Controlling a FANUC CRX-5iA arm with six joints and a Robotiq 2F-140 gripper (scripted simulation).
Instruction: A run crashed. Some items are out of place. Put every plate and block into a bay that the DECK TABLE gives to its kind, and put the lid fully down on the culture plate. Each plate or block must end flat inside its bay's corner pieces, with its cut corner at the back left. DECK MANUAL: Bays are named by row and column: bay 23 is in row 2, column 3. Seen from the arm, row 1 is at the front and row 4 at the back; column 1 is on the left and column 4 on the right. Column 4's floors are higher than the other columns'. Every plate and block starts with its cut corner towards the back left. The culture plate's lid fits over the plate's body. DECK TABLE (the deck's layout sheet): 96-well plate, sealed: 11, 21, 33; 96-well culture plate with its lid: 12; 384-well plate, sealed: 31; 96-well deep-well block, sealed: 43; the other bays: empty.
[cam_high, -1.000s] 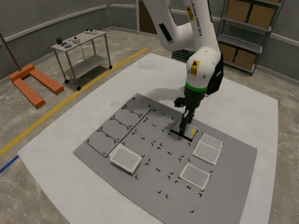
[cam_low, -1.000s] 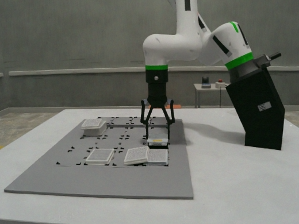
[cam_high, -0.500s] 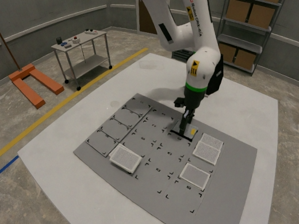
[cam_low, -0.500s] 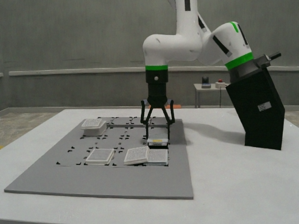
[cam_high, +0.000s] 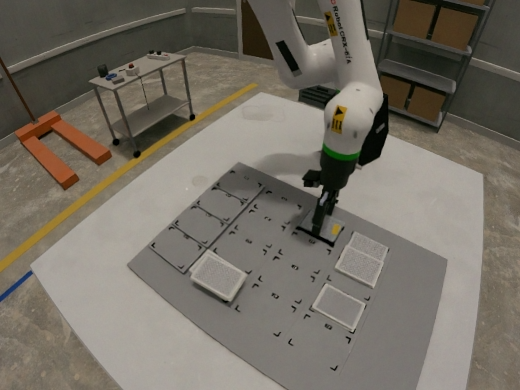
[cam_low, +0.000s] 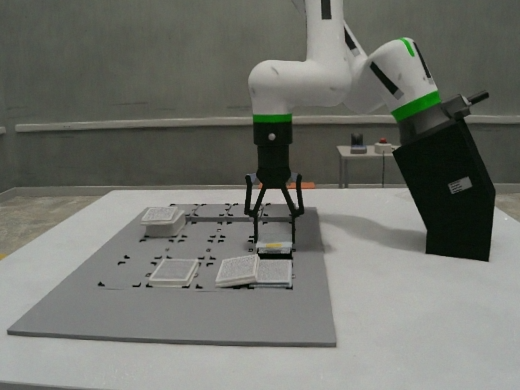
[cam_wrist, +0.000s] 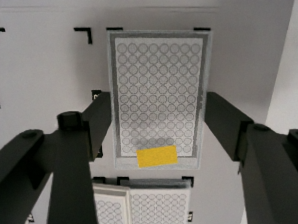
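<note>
Now: hand 2 cm above the lid. The rest, counted from my hand: plate: 16 cm to the left, 4 cm below, 1 cm ahead; then tall white block: 31 cm ahead, 19 cm to the right, 3 cm below; then bay label: 18 cm ahead, 15 cm to the left, 5 cm below.
</note>
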